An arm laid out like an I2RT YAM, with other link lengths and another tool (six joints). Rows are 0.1 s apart.
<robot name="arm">
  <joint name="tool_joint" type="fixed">
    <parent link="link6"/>
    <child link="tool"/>
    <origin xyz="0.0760 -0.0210 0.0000" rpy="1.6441 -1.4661 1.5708"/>
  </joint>
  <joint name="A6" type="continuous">
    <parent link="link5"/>
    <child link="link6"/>
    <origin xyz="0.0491 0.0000 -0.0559"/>
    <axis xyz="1 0 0"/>
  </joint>
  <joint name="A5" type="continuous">
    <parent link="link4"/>
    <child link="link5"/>
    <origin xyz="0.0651 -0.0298 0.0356"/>
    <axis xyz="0 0 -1"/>
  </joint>
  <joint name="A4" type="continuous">
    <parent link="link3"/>
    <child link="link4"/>
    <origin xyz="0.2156 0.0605 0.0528"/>
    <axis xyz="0 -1 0"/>
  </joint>
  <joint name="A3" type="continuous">
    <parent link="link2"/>
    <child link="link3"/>
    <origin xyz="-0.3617 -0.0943 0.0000"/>
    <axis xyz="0 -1 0"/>
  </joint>
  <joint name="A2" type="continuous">
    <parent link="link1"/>
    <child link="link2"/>
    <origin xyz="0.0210 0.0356 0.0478"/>
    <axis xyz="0 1 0"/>
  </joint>
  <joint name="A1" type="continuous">
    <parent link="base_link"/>
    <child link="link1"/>
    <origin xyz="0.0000 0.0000 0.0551"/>
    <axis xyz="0 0 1"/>
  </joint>
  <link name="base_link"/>
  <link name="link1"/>
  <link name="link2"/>
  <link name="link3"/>
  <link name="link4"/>
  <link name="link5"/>
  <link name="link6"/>
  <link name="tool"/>
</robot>
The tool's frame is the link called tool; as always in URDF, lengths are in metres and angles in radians. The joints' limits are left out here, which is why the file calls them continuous.
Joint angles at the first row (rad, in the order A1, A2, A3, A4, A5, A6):
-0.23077, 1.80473, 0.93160, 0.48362, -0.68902, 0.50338
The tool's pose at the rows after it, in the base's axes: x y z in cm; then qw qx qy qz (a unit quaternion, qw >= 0):
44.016 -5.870 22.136 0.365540 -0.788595 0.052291 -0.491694
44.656 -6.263 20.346 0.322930 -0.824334 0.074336 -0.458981
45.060 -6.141 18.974 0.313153 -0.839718 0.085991 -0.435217
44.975 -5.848 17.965 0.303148 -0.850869 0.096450 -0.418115
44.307 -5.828 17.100 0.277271 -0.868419 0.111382 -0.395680
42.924 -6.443 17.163 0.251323 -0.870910 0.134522 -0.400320
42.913 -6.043 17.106 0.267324 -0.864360 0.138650 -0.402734
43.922 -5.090 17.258 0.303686 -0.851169 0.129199 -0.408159
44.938 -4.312 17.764 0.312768 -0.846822 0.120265 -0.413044
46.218 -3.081 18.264 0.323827 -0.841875 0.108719 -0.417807
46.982 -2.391 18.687 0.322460 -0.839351 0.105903 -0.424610
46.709 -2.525 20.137 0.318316 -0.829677 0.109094 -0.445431
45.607 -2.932 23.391 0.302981 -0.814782 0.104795 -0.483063
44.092 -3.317 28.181 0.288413 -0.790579 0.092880 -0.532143
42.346 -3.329 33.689 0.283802 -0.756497 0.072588 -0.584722
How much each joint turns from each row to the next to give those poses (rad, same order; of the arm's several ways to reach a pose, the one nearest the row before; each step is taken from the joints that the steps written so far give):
0.01223, 0.03891, 0.01809, 0.01709, -0.00493, 0.03158
0.02085, 0.03080, 0.06220, -0.15923, 0.10199, -0.06122
0.01268, 0.03092, 0.02734, -0.06036, 0.03208, -0.00925
0.01499, 0.01307, 0.00339, -0.03419, 0.03482, 0.00008
0.01562, -0.00176, 0.00388, -0.07093, 0.06564, -0.01129
-0.00027, -0.03724, -0.04805, 0.01033, 0.06770, 0.01794
0.00204, -0.00007, -0.01666, 0.03443, -0.02277, 0.02921
0.00600, 0.02143, 0.00767, 0.05463, -0.06611, 0.03504
0.01817, 0.01165, 0.03076, 0.00411, -0.00739, 0.01090
0.02848, 0.01738, 0.03706, 0.00812, -0.00438, 0.01525
0.02123, 0.00619, 0.02183, 0.00484, 0.02066, 0.01088
0.00204, -0.03472, -0.01204, 0.02466, 0.02226, 0.01585
0.00002, -0.08336, -0.01289, 0.00472, 0.04017, -0.00450
-0.00154, -0.10811, 0.01107, -0.01372, 0.03437, -0.01102
-0.00001, -0.10675, 0.03391, -0.01149, 0.01148, -0.00631

